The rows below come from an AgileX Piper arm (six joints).
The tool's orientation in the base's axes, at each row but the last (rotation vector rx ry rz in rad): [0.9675, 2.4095, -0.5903]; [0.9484, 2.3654, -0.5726]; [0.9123, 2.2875, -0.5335]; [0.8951, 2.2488, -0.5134]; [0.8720, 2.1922, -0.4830]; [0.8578, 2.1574, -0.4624]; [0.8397, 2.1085, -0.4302]
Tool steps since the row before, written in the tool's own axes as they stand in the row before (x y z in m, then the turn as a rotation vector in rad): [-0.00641, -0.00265, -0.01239, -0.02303, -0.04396, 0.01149]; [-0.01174, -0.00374, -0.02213, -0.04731, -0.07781, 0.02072]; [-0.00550, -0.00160, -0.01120, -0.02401, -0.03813, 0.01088]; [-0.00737, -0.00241, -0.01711, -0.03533, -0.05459, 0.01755]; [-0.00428, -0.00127, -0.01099, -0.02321, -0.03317, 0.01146]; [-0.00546, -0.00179, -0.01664, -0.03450, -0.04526, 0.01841]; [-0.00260, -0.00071, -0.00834, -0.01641, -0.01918, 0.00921]
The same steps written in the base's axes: [-0.00111, 0.00170, 0.01405, -0.01403, -0.04714, 0.01326]; [-0.00230, 0.00387, 0.02493, -0.02067, -0.08694, 0.02714]; [-0.00235, 0.00258, 0.01209, -0.00937, -0.04340, 0.01332]; [-0.00499, 0.00455, 0.01753, -0.01204, -0.06368, 0.01833]; [-0.00400, 0.00339, 0.01064, -0.00604, -0.03991, 0.01189]; [-0.00717, 0.00568, 0.01504, -0.00542, -0.05722, 0.01656]; [-0.00400, 0.00302, 0.00719, -0.00070, -0.02577, 0.00756]
